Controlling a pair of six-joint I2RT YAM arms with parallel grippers.
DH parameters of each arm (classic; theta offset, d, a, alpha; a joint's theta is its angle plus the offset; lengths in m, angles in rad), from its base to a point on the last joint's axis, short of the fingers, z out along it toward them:
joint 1: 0 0.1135 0.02 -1.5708
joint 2: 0 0 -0.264 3.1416
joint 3: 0.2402 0 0.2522 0
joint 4: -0.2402 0 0.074 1.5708
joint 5: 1.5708 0 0 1.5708
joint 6: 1.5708 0.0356 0 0
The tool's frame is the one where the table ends.
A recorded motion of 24 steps. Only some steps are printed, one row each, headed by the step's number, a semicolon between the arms.
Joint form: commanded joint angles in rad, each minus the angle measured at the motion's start. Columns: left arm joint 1, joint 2, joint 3, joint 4, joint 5, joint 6; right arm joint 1, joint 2, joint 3, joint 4, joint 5, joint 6.
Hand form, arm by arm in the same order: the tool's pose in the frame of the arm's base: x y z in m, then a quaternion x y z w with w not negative. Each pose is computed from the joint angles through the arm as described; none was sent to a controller.
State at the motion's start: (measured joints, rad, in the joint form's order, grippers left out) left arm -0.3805 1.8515 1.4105 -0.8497 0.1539 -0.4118; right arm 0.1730 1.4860 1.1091 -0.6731 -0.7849 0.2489
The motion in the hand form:
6: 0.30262 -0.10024 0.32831 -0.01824 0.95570 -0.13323 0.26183; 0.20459 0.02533 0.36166 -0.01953 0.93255 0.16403 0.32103
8: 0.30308 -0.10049 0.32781 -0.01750 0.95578 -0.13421 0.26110; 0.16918 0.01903 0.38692 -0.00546 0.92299 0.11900 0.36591
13: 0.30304 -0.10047 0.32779 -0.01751 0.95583 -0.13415 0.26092; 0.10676 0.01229 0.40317 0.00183 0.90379 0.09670 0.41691
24: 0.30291 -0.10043 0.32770 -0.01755 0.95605 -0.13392 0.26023; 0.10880 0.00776 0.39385 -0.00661 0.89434 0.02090 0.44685
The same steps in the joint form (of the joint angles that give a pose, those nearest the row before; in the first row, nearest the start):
6: 0.0694 -0.3223 0.0454 -0.0561 -0.0752 0.0385; -0.0969 -0.3742 0.1476 -0.3494 0.5089 -0.1144
8: 0.0694 -0.3204 0.0454 -0.0549 -0.0725 0.0393; -0.0969 -0.4864 0.1884 -0.4208 0.6123 -0.1141
13: 0.0694 -0.3205 0.0454 -0.0553 -0.0725 0.0393; -0.0965 -0.6836 0.1907 -0.5161 0.6695 -0.1141
24: 0.0694 -0.3204 0.0454 -0.0569 -0.0725 0.0393; -0.0958 -0.7221 0.1198 -0.4353 0.8034 -0.1957

